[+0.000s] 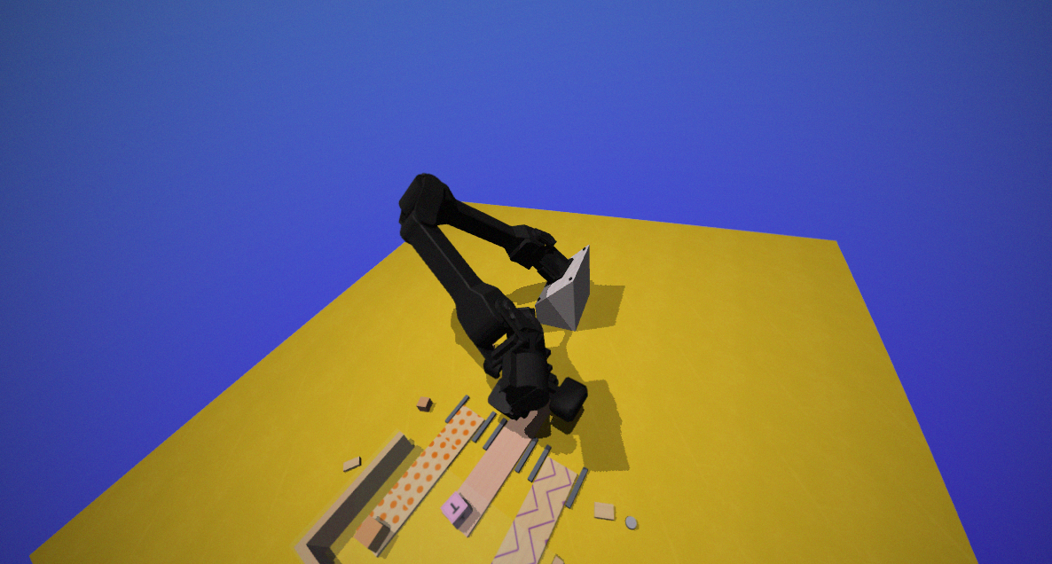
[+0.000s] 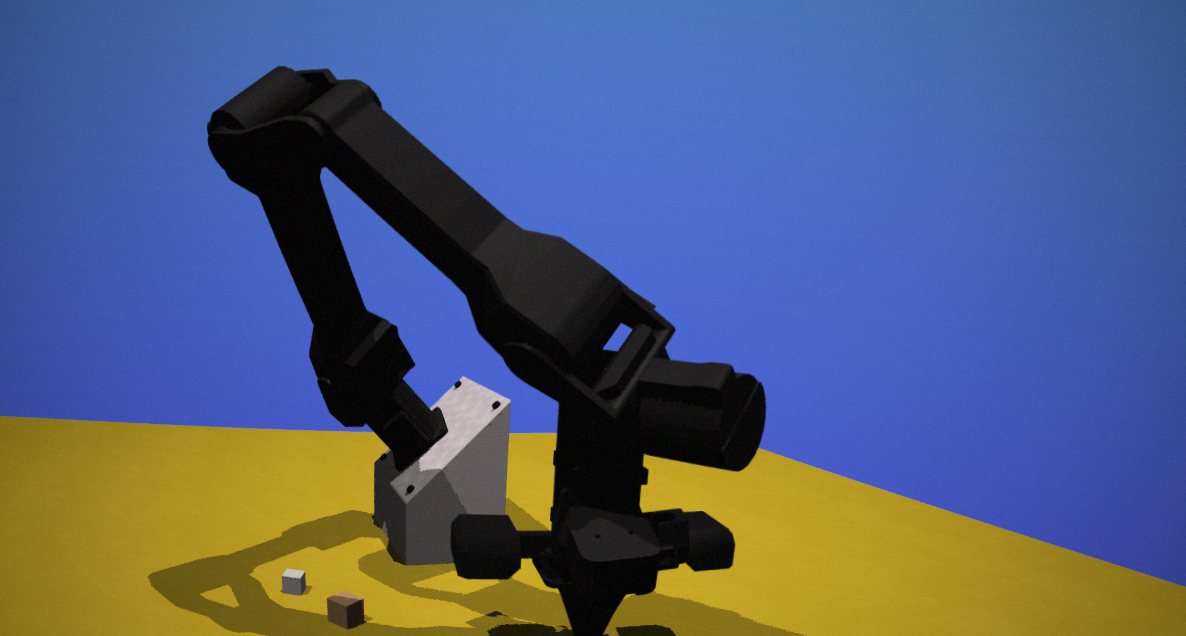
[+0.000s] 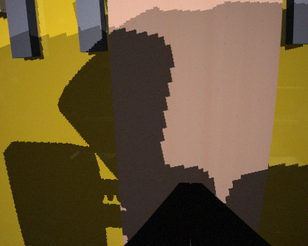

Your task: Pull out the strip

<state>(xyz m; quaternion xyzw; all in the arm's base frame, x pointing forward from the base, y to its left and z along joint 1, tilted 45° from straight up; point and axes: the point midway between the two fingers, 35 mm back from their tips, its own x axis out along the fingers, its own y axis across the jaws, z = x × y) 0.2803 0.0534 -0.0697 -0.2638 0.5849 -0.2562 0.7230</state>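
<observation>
My gripper tip is 21 cm short of the labelled pink cube, 2 cm to the left of it and 2 cm below it.
</observation>
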